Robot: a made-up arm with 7 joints. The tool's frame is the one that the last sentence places.
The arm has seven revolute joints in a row. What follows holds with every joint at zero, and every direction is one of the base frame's.
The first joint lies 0.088 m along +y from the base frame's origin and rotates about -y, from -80 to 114.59 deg.
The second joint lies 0.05 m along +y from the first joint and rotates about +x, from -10 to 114.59 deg.
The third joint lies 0.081 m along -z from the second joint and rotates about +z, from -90 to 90 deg.
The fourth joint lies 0.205 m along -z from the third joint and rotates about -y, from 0 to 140 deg.
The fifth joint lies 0.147 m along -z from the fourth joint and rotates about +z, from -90 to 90 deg.
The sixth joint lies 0.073 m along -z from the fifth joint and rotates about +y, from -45 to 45 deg.
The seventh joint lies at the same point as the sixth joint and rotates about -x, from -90 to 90 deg.
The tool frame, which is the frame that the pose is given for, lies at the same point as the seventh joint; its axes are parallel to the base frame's.
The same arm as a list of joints. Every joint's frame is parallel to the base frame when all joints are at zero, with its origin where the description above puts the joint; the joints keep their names.
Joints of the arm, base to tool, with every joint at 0 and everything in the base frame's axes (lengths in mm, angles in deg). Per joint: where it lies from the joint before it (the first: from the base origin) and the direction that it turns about. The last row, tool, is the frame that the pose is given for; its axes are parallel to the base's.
joint 1: axis -y offset 0 88 0
joint 2: axis +x offset 0 50 0
joint 3: axis +z offset 0 0 -81
joint 4: axis -y offset 0 0 -205
joint 5: axis +z offset 0 0 -147
joint 6: axis +y offset 0 0 -73
joint 7: axis -x offset 0 0 0
tool: offset 0 0 0
Joint limits (deg, base to tool): -80..114.59 -10..114.59 -90..90 0..140 -90..90 -45..45 -90..90

